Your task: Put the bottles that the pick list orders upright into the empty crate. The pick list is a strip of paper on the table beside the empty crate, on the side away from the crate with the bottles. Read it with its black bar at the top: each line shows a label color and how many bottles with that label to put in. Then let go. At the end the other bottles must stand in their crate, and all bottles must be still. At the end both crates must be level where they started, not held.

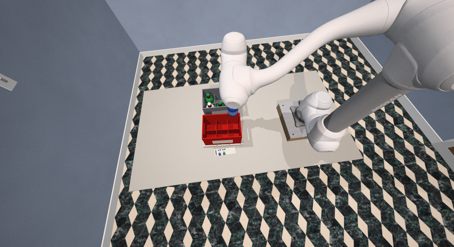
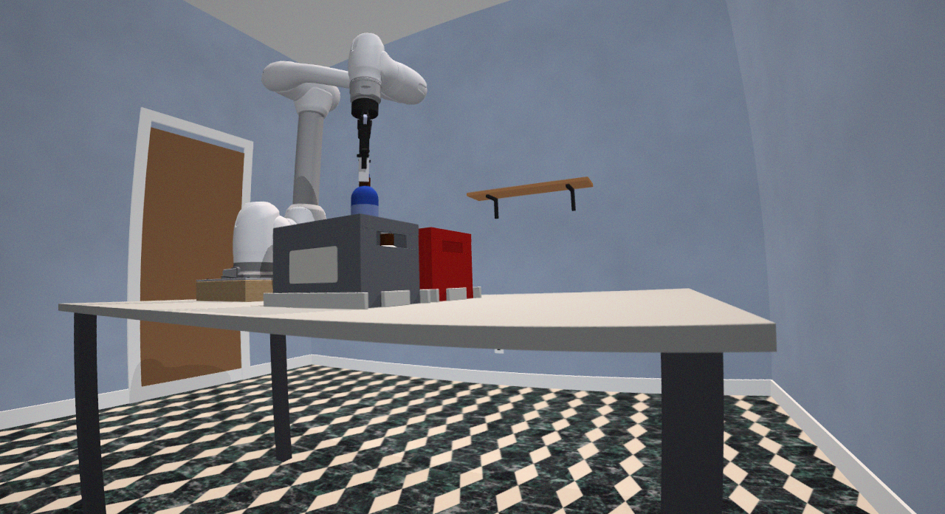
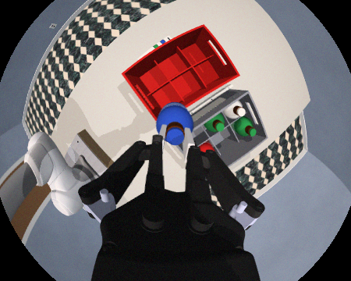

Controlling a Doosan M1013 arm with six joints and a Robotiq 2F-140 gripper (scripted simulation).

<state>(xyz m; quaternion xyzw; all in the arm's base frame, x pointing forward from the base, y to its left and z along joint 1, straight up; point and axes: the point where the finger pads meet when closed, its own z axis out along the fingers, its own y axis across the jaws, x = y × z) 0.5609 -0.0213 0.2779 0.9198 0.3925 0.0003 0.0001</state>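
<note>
Right now my hand is 8 cm above the blue-label bottle. Also, from my hand: red-label bottle 19 cm to the right, 26 cm below; then red crate 9 cm ahead, 9 cm to the left, 27 cm below; then grey crate 9 cm ahead, 15 cm to the right, 27 cm below.
</note>
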